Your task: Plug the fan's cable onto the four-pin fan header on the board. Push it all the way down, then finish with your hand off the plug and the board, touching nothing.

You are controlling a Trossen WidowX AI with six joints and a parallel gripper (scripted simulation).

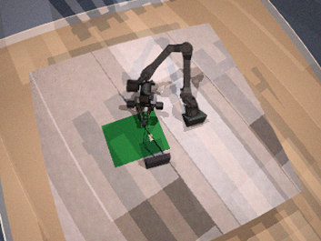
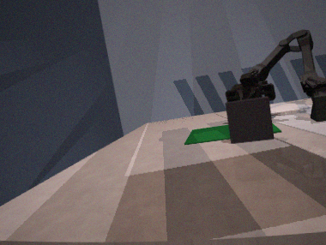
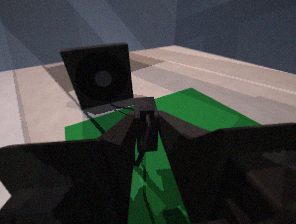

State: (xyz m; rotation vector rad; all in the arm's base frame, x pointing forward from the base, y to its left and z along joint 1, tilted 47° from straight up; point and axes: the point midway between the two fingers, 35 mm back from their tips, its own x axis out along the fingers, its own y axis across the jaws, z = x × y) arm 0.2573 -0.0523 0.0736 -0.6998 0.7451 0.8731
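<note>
Right now my gripper tip is 10 mm past the four-pin header, 70 mm to the right of it and 100 mm above it. Round my gripper tip: dark plug: 10 mm below; then black fan: 30 mm ahead, 200 mm to the left, 40 mm below; then green board: 70 mm ahead, 20 mm to the left, 110 mm below.
</note>
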